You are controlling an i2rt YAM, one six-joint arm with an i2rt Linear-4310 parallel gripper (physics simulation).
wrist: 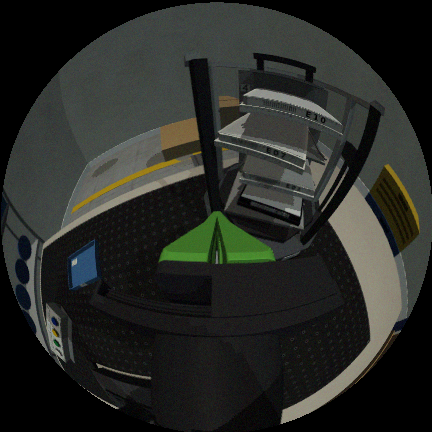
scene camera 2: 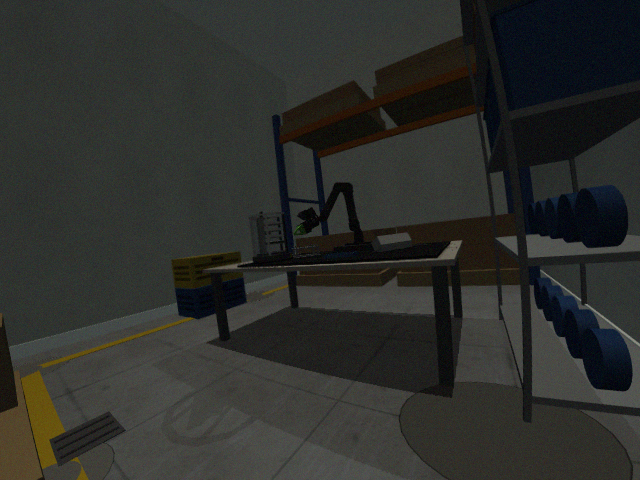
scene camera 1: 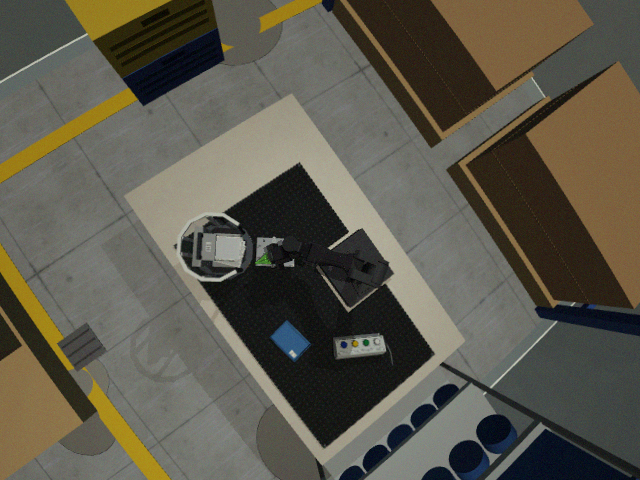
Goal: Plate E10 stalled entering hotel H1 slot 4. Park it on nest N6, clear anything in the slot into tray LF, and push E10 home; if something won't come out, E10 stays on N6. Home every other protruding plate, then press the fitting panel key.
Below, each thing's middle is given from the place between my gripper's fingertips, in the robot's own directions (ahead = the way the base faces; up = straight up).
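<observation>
Blue square pad [scene camera 1: 287,337]: 37 cm to the left of my hand, 3 cm ahead, 15 cm below. Round plate rack [scene camera 1: 196,243]: 12 cm to the right of my hand, 10 cm ahead.
</observation>
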